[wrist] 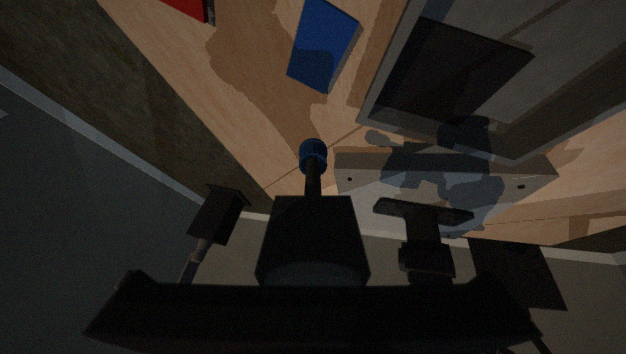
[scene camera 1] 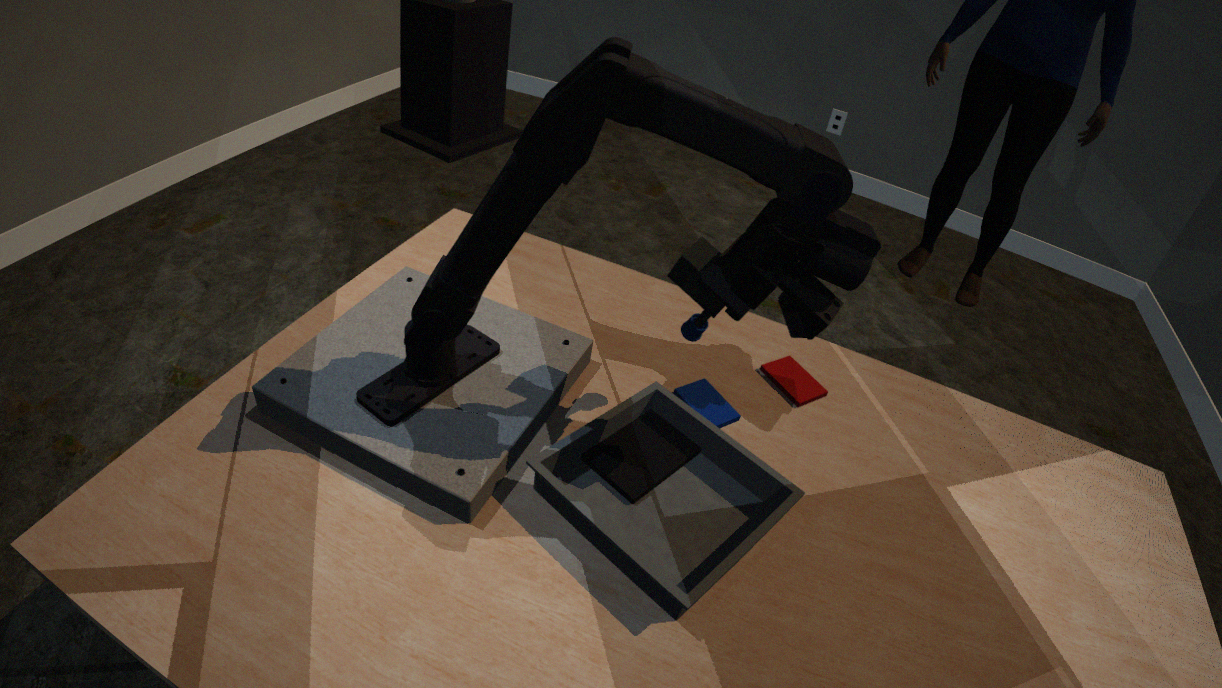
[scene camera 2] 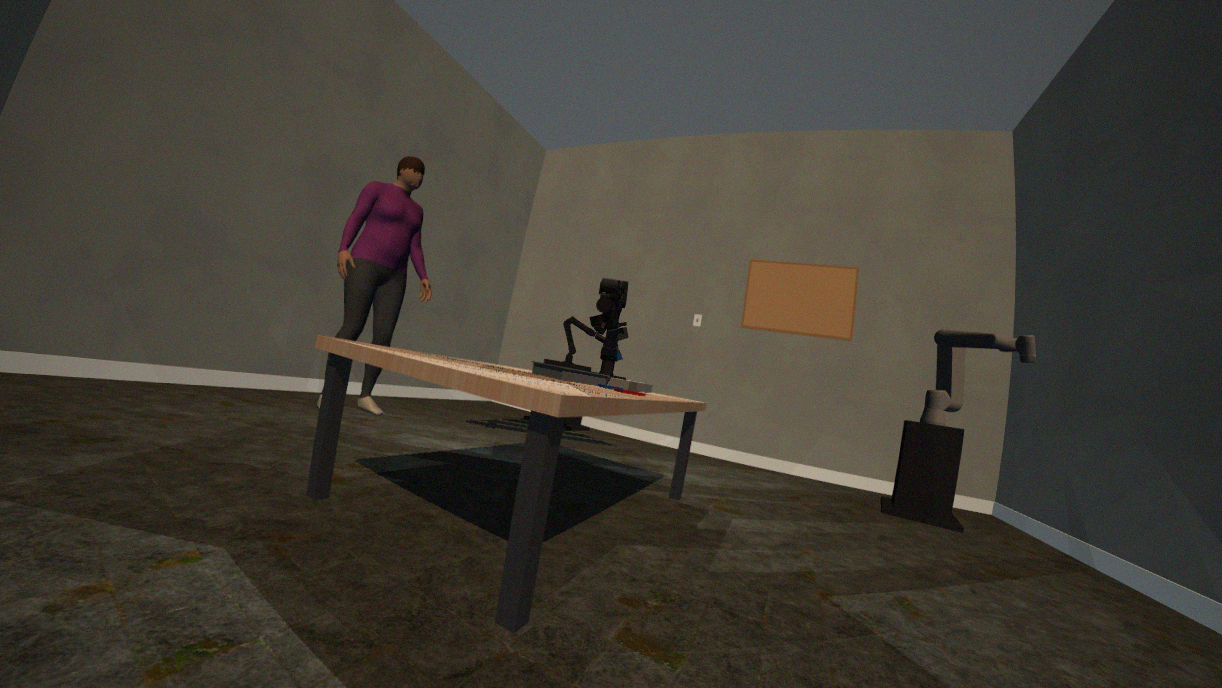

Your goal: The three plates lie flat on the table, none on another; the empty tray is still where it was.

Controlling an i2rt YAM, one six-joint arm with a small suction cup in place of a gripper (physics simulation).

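Frame: origin at the arm's base, x ahead, y left, z up, level; centimetres.
Where they show: hand, tool point: (wrist: 313,151) (scene camera 1: 690,331) (scene camera 2: 619,359); arm's base, link origin: (wrist: 419,210) (scene camera 1: 431,374).
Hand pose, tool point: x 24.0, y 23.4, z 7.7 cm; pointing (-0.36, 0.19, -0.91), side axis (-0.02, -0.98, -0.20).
Each offset is from my tool point to the top centre of the thing. Level surfaces: height alone.
The red plate {dx +12.7, dy +16.2, dz -11.1 cm} (scene camera 1: 795,380) (scene camera 2: 632,393) (wrist: 187,7) lies flat on the table {dz -12.0 cm} (scene camera 1: 855,581); part of it shows in the wrist view. The blue plate {dx +4.7, dy +1.7, dz -11.1 cm} (scene camera 1: 705,401) (wrist: 322,45) lies flat on the table between the red plate and the tray, beside the tray's wall and apart from the red plate. The black plate {dx +2.9, dy -12.6, dz -10.7 cm} (scene camera 1: 637,457) (wrist: 450,70) lies inside the grey tray {dx +8.9, dy -17.3, dz -7.0 cm} (scene camera 1: 740,548) (wrist: 387,65), near its corner toward the arm's base. My gripper, a blue suction cup (scene camera 1: 693,328) (wrist: 313,155), is open and holds no plate. It hangs above the table, clear of the blue plate.
The arm stands on a thick grey slab (scene camera 1: 384,311) (wrist: 370,210), close beside the tray. The tray's raised walls stand between the blue and black plates. A person (scene camera 1: 1026,94) stands behind the table, and another person (scene camera 2: 389,226) stands at its side. A dark pedestal (scene camera 1: 453,76) stands behind.
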